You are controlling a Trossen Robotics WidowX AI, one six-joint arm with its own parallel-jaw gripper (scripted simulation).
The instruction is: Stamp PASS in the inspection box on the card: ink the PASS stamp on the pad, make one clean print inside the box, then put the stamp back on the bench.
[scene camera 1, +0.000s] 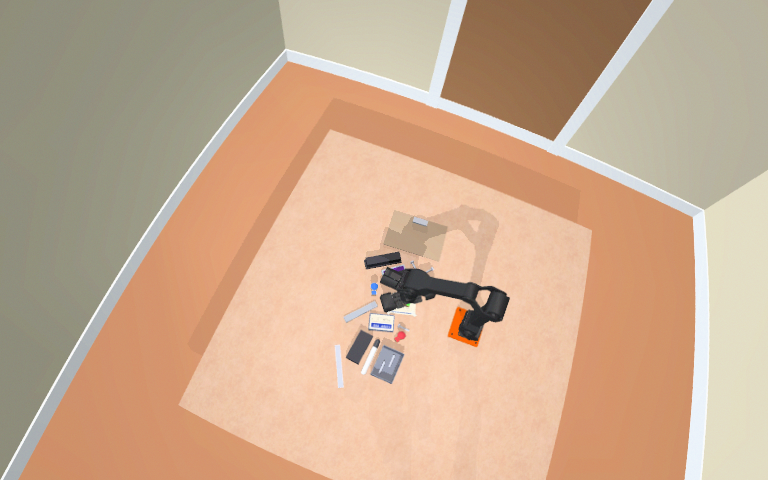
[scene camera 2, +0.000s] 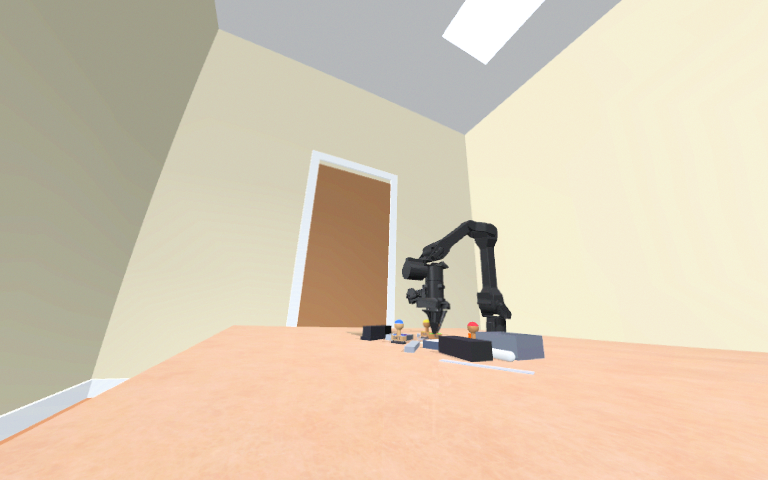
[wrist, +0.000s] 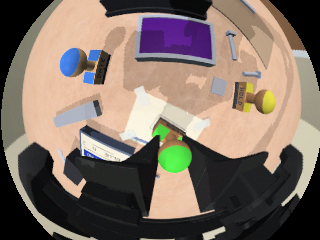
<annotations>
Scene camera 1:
grey tray: 387, 364
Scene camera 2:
my gripper: 435, 333
grey tray: 525, 346
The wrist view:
my gripper: 171, 138
green-knobbed stamp: 174, 156
yellow-knobbed stamp: 263, 100
blue-knobbed stamp: 73, 62
cream card: 147, 109
</annotations>
